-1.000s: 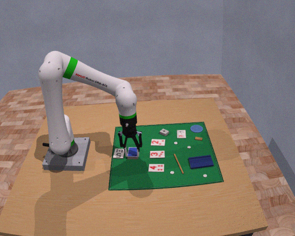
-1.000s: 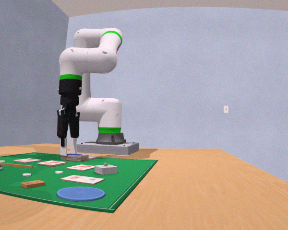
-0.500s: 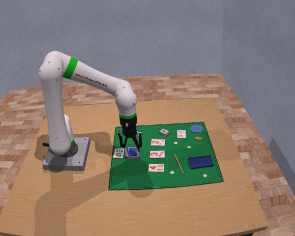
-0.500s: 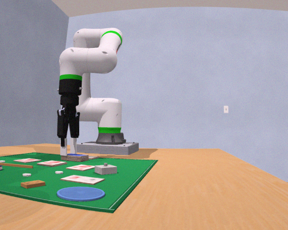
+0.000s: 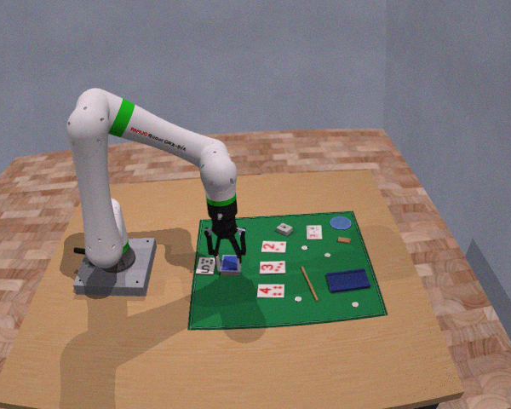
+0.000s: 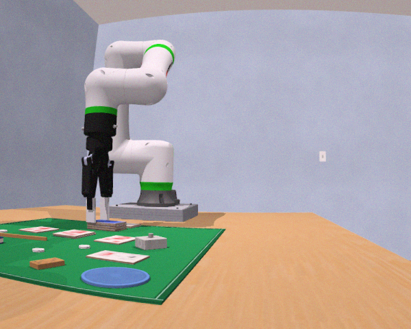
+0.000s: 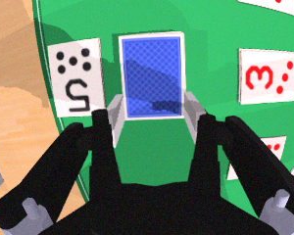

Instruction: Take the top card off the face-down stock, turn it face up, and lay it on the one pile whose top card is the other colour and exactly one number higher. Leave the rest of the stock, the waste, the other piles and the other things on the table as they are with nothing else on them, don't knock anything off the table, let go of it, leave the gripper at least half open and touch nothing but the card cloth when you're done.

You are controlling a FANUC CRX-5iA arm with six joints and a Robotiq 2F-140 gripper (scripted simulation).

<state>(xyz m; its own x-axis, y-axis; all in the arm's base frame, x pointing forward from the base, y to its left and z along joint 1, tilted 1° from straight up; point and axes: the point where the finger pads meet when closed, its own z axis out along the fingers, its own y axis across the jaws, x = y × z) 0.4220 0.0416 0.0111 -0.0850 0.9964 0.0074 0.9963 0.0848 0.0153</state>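
My gripper is now 90 mm past the black 5, 40 mm above it and 20 mm to the right of it. Round my hand: wooden stick 280 mm ahead, 50 mm below, 30 mm to the right; then green card cloth 180 mm ahead, 70 mm to the left, 60 mm below; then grey knobbed block 260 mm to the left, 160 mm ahead, 30 mm below.
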